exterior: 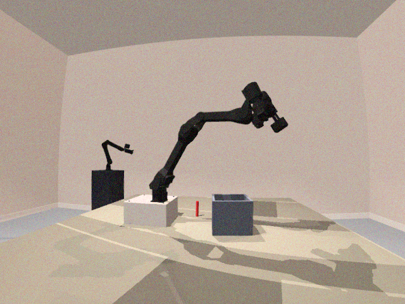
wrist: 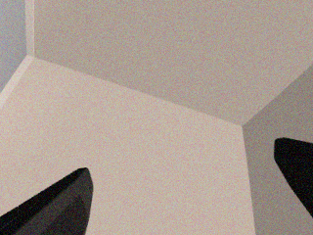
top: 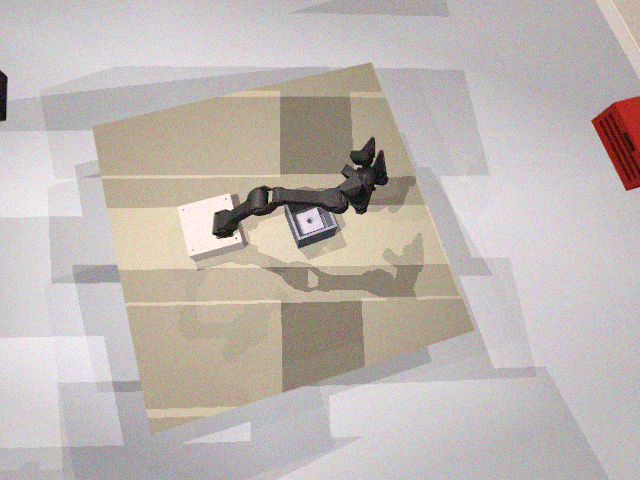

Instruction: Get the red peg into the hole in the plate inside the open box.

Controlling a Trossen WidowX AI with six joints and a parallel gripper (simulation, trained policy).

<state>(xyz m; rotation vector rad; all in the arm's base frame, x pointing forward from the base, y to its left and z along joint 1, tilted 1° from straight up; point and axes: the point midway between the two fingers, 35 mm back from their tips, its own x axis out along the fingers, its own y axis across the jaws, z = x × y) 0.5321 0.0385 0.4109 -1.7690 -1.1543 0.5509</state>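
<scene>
My gripper tip is 400 mm past the red peg, 70 mm to the right of it and 470 mm above it.
</scene>
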